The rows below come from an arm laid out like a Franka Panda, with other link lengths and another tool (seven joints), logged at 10 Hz.
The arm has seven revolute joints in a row. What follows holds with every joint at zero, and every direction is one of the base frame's.
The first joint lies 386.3 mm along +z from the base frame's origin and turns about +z.
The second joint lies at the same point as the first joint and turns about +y.
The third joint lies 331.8 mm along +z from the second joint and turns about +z.
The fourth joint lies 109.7 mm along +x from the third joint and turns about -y.
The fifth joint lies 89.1 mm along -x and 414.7 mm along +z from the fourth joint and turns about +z.
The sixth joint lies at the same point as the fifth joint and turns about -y.
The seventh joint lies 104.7 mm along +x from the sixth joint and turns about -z.
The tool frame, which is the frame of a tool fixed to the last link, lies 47 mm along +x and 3 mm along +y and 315.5 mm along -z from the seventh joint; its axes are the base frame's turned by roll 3.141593, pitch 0.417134 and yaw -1.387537 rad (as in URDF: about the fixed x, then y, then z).
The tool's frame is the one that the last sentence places.
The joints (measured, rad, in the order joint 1, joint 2, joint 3, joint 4, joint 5, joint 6, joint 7), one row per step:
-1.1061 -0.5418 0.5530 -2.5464 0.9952 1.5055 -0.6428
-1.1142 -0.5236 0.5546 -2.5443 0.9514 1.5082 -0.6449
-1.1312 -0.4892 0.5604 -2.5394 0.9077 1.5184 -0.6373
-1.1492 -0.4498 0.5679 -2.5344 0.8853 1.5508 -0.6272
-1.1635 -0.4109 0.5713 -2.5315 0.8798 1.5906 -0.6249
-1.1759 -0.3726 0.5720 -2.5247 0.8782 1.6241 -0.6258
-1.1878 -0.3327 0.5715 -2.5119 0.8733 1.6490 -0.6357
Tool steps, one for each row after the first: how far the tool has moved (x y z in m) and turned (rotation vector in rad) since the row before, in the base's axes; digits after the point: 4 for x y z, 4 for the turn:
-0.0097 -0.0075 -0.0120 -0.0153 0.0315 0.0144
-0.0084 -0.0117 -0.0154 -0.0074 0.0419 0.0003
0.0003 -0.0149 -0.0143 -0.0068 0.0242 -0.0213
0.0047 -0.0144 -0.0118 -0.0015 0.0051 -0.0283
0.0057 -0.0129 -0.0088 0.0031 -0.0013 -0.0249
0.0054 -0.0116 -0.0065 0.0052 -0.0075 -0.0123

